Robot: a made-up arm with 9 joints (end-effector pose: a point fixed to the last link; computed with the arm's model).
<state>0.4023 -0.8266 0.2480 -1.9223 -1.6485 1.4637 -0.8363 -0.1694 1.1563</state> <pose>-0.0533 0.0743 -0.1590 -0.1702 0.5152 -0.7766 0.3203</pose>
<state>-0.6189 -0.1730 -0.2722 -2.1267 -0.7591 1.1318 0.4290 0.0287 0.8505</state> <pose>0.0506 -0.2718 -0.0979 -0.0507 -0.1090 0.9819 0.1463</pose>
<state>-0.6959 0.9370 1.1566 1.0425 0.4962 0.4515 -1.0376 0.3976 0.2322</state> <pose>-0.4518 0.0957 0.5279 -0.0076 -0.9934 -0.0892 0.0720</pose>
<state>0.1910 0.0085 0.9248 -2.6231 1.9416 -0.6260 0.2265 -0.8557 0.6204</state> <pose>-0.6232 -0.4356 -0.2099 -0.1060 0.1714 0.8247 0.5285</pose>
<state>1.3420 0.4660 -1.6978 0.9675 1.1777 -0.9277 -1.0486 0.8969 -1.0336</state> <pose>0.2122 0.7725 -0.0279 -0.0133 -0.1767 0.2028 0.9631</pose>
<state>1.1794 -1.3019 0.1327 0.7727 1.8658 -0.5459 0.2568 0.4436 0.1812</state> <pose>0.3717 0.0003 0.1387 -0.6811 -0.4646 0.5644 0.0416</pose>
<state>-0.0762 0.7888 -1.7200 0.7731 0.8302 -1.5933 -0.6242 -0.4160 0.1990</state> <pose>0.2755 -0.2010 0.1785 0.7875 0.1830 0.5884 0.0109</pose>
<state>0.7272 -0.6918 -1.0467 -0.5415 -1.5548 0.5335 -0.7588 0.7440 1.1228</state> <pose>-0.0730 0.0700 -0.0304 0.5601 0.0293 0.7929 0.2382</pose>
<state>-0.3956 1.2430 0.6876 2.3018 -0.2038 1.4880 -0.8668 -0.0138 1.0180</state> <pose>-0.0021 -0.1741 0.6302 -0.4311 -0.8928 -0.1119 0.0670</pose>
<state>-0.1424 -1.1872 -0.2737 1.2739 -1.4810 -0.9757 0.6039 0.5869 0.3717</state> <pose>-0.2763 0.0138 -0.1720 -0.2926 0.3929 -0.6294 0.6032</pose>
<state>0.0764 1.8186 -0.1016 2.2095 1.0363 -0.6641 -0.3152 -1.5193 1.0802</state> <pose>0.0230 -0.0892 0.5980 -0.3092 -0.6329 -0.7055 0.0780</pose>
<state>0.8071 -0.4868 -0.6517 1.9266 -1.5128 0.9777 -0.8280 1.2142 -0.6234</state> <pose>-0.1392 0.3234 -0.0463 0.0330 0.6848 -0.0282 0.7274</pose>
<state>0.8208 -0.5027 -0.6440 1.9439 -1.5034 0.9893 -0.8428 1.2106 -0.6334</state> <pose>-0.1403 0.3321 -0.0428 0.0439 0.6880 -0.0204 0.7241</pose>
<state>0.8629 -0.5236 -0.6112 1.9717 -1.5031 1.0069 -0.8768 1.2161 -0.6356</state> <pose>-0.1452 0.3405 -0.0329 0.0651 0.6872 -0.0027 0.7236</pose>
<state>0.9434 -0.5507 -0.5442 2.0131 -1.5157 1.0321 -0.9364 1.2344 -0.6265</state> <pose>-0.1542 0.3458 -0.0133 0.1003 0.6810 0.0265 0.7249</pose>
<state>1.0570 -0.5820 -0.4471 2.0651 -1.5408 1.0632 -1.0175 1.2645 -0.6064</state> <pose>-0.1639 0.3439 0.0158 0.1478 0.6712 0.0616 0.7238</pose>
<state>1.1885 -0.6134 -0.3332 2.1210 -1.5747 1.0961 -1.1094 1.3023 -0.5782</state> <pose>-0.1691 0.3323 0.0504 0.2014 0.6603 0.0938 0.7174</pose>
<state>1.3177 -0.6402 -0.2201 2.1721 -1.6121 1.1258 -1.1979 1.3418 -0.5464</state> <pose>-0.1665 0.3131 0.0835 0.2522 0.6507 0.1167 0.7067</pose>
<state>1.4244 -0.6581 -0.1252 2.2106 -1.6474 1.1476 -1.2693 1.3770 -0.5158</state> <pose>-0.1583 0.2920 0.1092 0.2923 0.6434 0.1291 0.6957</pose>
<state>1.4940 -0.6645 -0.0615 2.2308 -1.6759 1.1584 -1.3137 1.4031 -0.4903</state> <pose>-0.1507 0.2750 0.1250 0.3167 0.6384 0.1344 0.6885</pose>
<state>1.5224 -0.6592 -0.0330 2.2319 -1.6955 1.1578 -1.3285 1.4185 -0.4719</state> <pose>-0.1487 0.2648 0.1315 0.3251 0.6350 0.1369 0.6873</pose>
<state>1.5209 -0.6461 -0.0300 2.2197 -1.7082 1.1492 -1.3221 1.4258 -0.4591</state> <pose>-0.1520 0.2599 0.1316 0.3221 0.6324 0.1383 0.6908</pose>
